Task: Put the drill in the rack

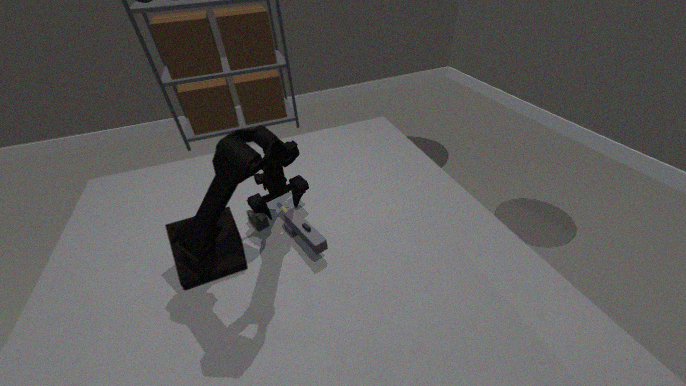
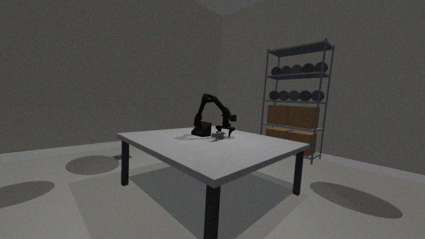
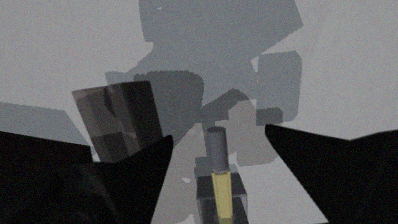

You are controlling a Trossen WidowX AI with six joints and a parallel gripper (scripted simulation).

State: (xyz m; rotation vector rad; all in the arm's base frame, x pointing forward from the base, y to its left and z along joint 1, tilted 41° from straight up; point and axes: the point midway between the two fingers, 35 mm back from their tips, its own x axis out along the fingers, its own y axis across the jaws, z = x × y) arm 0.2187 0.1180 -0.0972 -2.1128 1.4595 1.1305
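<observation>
The drill is 40 mm to the right of my gripper tip, 30 mm above it and 20 mm ahead of it. Also, from my gripper tip: grey holder block (130 mm to the right, 60 mm ahead, 30 mm above); rack (80 mm behind, 10 mm to the right, 10 mm above); blue key (160 mm to the right, 70 mm ahead, 40 mm above).
</observation>
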